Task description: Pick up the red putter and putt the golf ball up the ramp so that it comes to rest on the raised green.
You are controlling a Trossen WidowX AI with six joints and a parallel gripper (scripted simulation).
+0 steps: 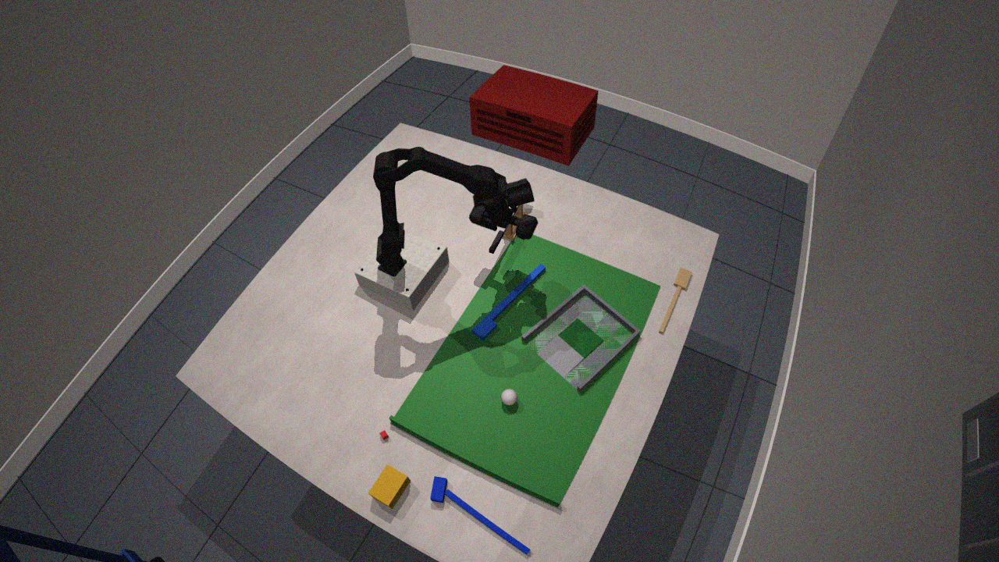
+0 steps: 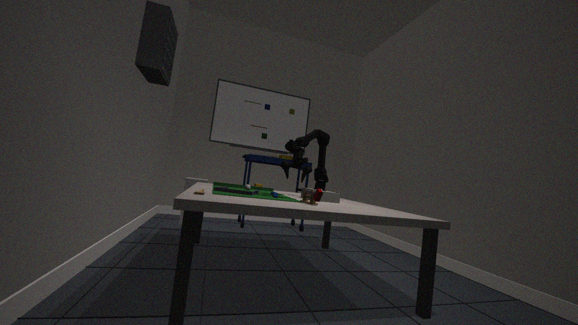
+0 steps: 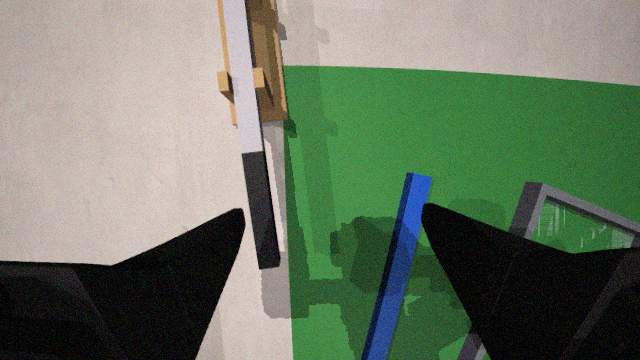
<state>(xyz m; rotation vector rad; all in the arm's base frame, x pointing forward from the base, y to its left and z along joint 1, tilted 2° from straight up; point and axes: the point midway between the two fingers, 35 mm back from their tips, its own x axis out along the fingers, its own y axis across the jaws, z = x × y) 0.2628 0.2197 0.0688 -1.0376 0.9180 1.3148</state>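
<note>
My gripper tip is now 100 mm to the right of the red putter, 60 mm past it and 50 mm above it. The rest, counted from my gripper tip: green mat 250 mm to the right, 220 mm ahead, 110 mm below; then white golf ball 410 mm to the right, 220 mm ahead, 90 mm below; then wooden stand 120 mm to the left, 80 mm below, 60 mm behind.
</note>
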